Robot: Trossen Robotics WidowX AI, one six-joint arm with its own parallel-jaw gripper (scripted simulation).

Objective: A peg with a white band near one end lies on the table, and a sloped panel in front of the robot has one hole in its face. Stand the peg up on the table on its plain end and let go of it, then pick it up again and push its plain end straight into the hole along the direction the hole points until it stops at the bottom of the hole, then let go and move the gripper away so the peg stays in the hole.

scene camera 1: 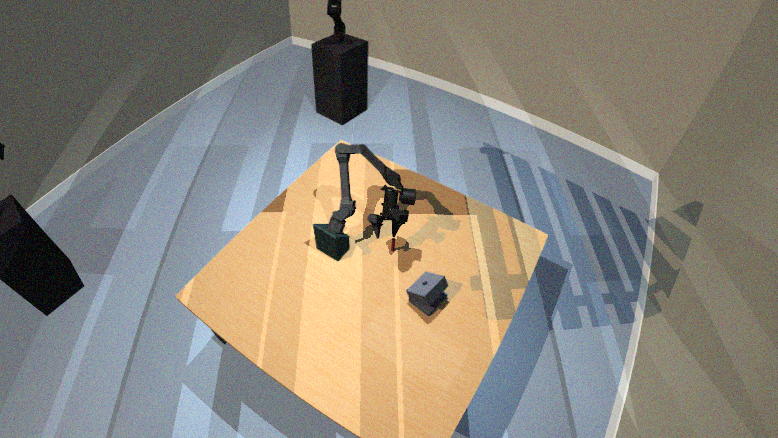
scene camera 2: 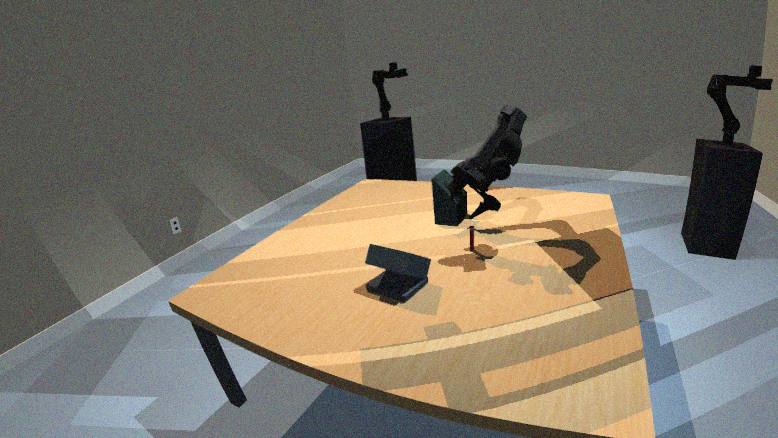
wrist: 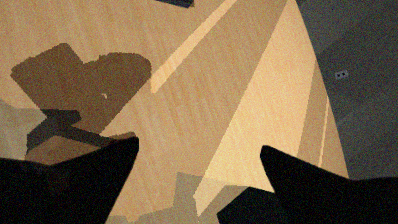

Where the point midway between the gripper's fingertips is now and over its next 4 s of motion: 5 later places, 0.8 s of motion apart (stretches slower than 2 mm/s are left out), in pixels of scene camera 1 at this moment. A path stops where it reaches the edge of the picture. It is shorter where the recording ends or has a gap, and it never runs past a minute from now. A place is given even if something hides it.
My gripper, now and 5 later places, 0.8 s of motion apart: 385, 237; 392, 234; 394, 237; 393, 242; 394, 241; 396, 238
